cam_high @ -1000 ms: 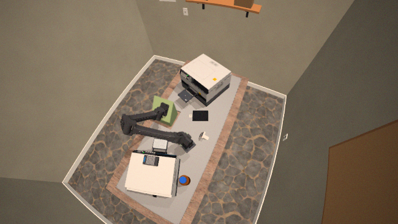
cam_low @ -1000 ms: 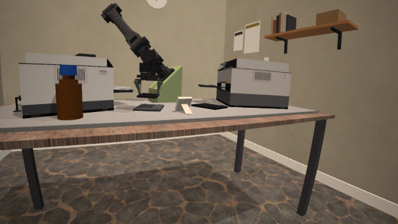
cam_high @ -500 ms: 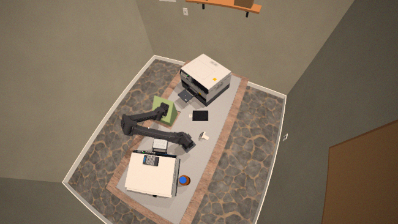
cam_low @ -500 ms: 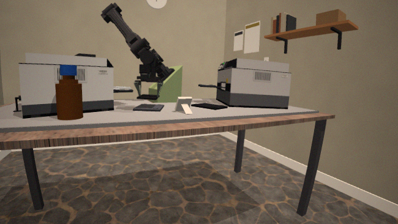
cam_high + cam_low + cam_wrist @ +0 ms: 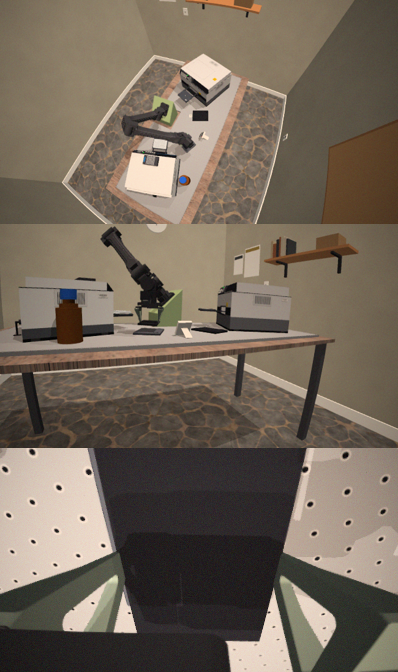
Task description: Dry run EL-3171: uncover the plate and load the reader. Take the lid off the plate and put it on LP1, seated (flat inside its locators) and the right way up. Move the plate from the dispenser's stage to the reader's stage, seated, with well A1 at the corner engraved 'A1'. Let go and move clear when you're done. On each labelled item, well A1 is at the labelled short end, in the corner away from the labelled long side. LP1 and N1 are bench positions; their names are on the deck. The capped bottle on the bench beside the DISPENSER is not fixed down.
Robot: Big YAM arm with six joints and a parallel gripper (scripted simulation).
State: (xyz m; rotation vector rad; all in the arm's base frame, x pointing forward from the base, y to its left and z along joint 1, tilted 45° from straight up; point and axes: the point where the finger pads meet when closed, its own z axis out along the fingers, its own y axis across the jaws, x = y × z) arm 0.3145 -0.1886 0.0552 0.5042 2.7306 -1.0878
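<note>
Now: the grey pad 50 mm below my hand. Also, from my hand: lidded white well plate (190 mm behind, 130 mm to the right, 40 mm above); then black pad (330 mm to the left, 50 mm below); then dark lid (right at my hand).
</note>
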